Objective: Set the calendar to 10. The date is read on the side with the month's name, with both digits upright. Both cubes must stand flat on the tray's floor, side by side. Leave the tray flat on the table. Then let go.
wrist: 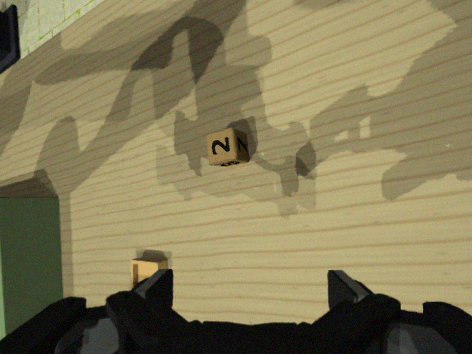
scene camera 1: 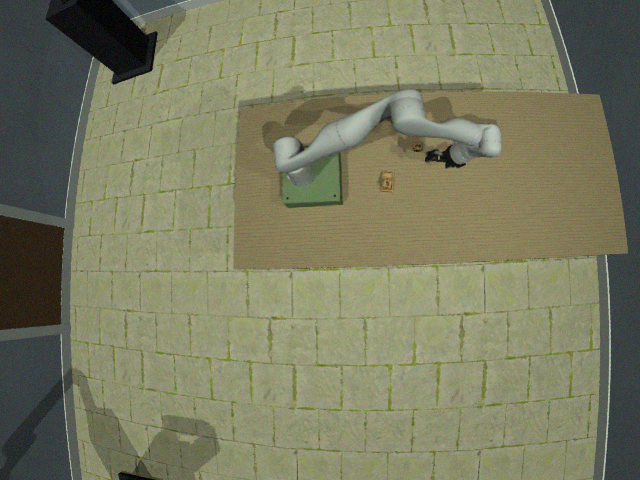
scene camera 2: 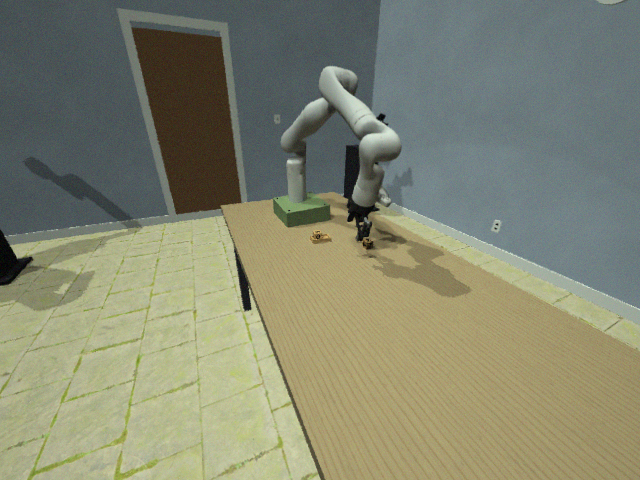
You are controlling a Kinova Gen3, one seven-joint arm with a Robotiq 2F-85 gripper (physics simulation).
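The loose wooden cube [scene camera 1: 417, 147] [scene camera 2: 367, 242] [wrist: 227, 146] rests on the table, apart from the tray. In the wrist view a black 2, turned sideways, shows on one face, with dark marks on two others. The small wooden tray [scene camera 1: 387, 174] [scene camera 2: 326, 239] lies on the table nearer the robot base. The other cube [scene camera 1: 386, 182] [scene camera 2: 317, 235] is in the tray, with a dark mark too small to read. In the wrist view a wooden piece at the lower left is partly hidden by a finger. My gripper [scene camera 1: 432, 156] [scene camera 2: 363, 232] [wrist: 249, 287] is open and empty, tilted, close to the loose cube.
The green robot base block [scene camera 1: 312, 193] [scene camera 2: 302, 214] [wrist: 30, 250] stands on the wooden table [scene camera 1: 465, 222] [scene camera 2: 387, 335], on the tray's far side from the gripper. My arm arches over the table. A black stand [scene camera 1: 116, 41] stands on the floor beyond the table.
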